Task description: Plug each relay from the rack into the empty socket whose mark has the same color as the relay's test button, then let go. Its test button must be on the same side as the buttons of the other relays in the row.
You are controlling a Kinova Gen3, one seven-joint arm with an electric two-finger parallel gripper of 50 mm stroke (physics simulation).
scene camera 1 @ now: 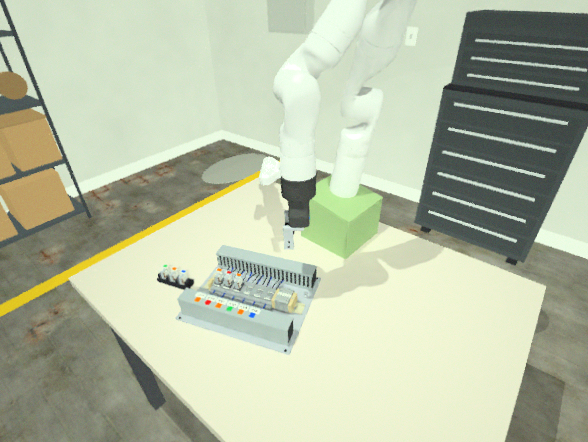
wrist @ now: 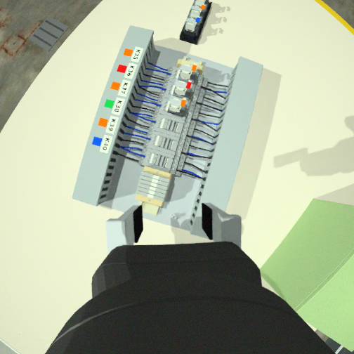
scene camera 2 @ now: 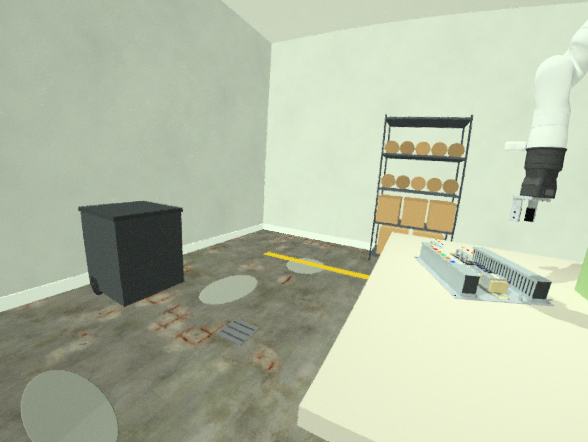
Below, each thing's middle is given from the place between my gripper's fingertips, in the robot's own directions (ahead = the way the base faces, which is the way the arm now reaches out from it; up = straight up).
The panel (scene camera 1: 298, 320) lies 4 cm ahead of my hand, 10 cm to the right of it and 20 cm below it.
